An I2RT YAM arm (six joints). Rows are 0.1 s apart.
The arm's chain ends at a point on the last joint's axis. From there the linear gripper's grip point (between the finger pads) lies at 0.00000 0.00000 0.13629 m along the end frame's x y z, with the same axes.
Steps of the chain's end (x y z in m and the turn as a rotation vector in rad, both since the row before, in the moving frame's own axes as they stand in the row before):
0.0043, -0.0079, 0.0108, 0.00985, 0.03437, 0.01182
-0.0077, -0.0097, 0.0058, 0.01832, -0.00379, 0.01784
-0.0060, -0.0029, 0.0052, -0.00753, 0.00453, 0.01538
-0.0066, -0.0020, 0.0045, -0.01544, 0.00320, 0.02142
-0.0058, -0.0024, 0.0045, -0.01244, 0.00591, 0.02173
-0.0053, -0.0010, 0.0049, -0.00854, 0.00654, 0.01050
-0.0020, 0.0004, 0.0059, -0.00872, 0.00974, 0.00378
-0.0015, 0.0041, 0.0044, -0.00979, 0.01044, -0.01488
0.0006, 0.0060, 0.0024, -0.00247, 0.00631, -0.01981
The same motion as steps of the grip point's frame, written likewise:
0.0090, -0.0092, 0.0107, 0.00985, 0.03437, 0.01182
-0.0082, -0.0122, 0.0058, 0.01832, -0.00379, 0.01784
-0.0054, -0.0019, 0.0052, -0.00753, 0.00453, 0.01538
-0.0062, 0.0001, 0.0045, -0.01544, 0.00320, 0.02142
-0.0050, -0.0007, 0.0045, -0.01244, 0.00591, 0.02173
-0.0044, 0.0002, 0.0049, -0.00854, 0.00654, 0.01050
-0.0007, 0.0016, 0.0059, -0.00872, 0.00974, 0.00378
-0.0001, 0.0054, 0.0044, -0.00979, 0.01044, -0.01488
0.0015, 0.0063, 0.0024, -0.00247, 0.00631, -0.01981

